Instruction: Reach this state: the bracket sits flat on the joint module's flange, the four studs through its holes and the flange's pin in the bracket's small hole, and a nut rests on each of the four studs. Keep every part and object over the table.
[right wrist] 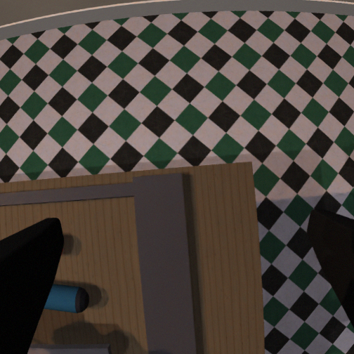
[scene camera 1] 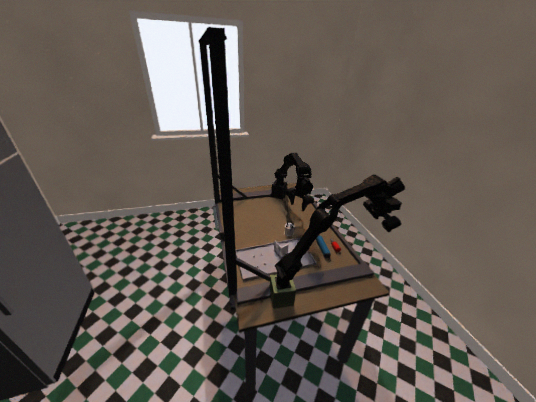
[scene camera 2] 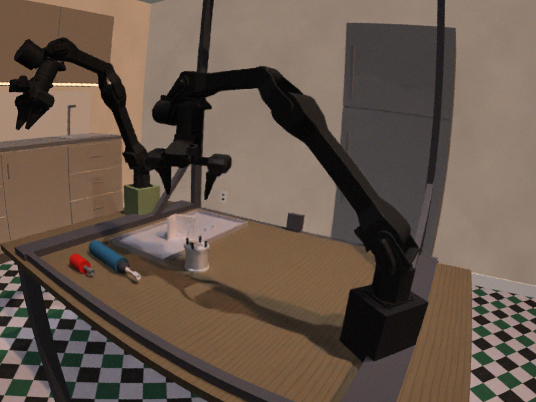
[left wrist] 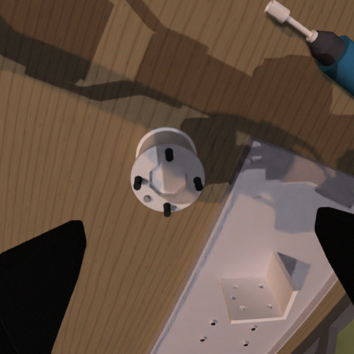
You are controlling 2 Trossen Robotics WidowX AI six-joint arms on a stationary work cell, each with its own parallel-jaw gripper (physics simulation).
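Places are measured from the left arm's base along level axes (x ahead, y right, z down), in centimetres.
Pixels of known places: left gripper, fingertip midpoint: (scene camera 1: pixel 297 208) (scene camera 2: pixel 186 196); right gripper, fingertip midpoint: (scene camera 1: pixel 382 225) (scene camera 2: pixel 21 129); left arm's base, origin of the base link: (scene camera 1: pixel 279 183) (scene camera 2: pixel 389 296); right arm's base, origin of the base link: (scene camera 1: pixel 282 282) (scene camera 2: pixel 141 185).
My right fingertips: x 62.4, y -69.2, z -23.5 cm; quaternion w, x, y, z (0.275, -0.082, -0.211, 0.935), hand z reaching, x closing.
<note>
For each thing: its top centre in the pictures, then the offset to it from my right fingertips. "pt": a spot on its surface instead.
- white joint module, middle of its top: (scene camera 2: pixel 196 239) (scene camera 1: pixel 289 224) dx -18.3, dy +47.3, dz +27.1 cm
- white L-shaped bracket, middle of its top: (scene camera 2: pixel 181 217) (scene camera 1: pixel 280 243) dx +0.8, dy +47.1, dz +27.1 cm
- pale tray, middle of its top: (scene camera 2: pixel 183 229) (scene camera 1: pixel 274 256) dx +6.3, dy +48.6, dz +32.9 cm
- blue driver with a pale socket tip, surface spot: (scene camera 2: pixel 107 256) pt dx -15.8, dy +24.4, dz +31.1 cm
- red driver, middle of its top: (scene camera 2: pixel 82 259) (scene camera 1: pixel 335 242) dx -17.1, dy +17.8, dz +31.1 cm
- green block, middle of its top: (scene camera 2: pixel 141 185) (scene camera 1: pixel 282 282) dx +29.6, dy +37.0, dz +23.5 cm
The white joint module (scene camera 1: pixel 289 230) (scene camera 2: pixel 196 257) (left wrist: pixel 168 177) stands upright on the table, four black studs and a small pin on its bare flange. The white L-shaped bracket (scene camera 1: pixel 280 249) (scene camera 2: pixel 174 228) (left wrist: pixel 250 299) lies on the pale tray (scene camera 1: pixel 251 268) (scene camera 2: pixel 150 250) (left wrist: pixel 245 220), its holed plate down and its other wall up. Beside it on the tray are small nuts (left wrist: pixel 213 323) (left wrist: pixel 253 328) (left wrist: pixel 202 339) (left wrist: pixel 246 343). My left gripper (scene camera 1: pixel 299 204) (scene camera 2: pixel 187 196) (left wrist: pixel 202 226) is open and empty above module and tray. My right gripper (scene camera 2: pixel 23 128) (right wrist: pixel 188 227) is open and empty, high near the table's corner.
A blue driver with a pale socket tip (scene camera 1: pixel 323 246) (scene camera 2: pixel 107 256) (left wrist: pixel 345 65) (right wrist: pixel 67 298) and a red driver (scene camera 1: pixel 336 246) (scene camera 2: pixel 80 263) lie beside the tray. A grey frame rail (right wrist: pixel 162 250) runs along the table's edge. A green block (scene camera 1: pixel 283 294) (scene camera 2: pixel 141 200) carries the right arm.
</note>
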